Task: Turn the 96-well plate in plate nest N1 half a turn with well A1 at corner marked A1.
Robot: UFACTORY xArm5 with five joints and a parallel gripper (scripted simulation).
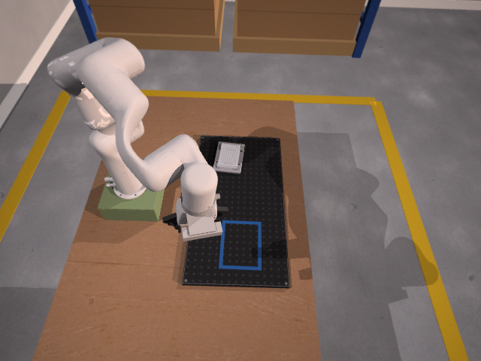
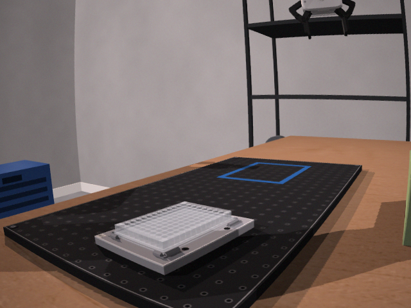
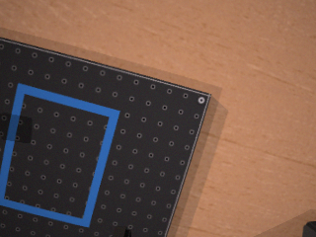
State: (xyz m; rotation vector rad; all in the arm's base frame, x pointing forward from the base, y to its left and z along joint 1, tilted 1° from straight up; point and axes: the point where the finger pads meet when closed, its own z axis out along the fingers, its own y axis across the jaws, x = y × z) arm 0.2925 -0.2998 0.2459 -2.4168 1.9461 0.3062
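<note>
Now: the 96-well plate 50 cm to the left of my hand, 31 cm below it and 9 cm ahead of it. From my hand the other things lie so: grey plate nest (50 cm to the left, 32 cm below, 9 cm ahead); A1 label (57 cm to the left, 32 cm below, 16 cm ahead).
</note>
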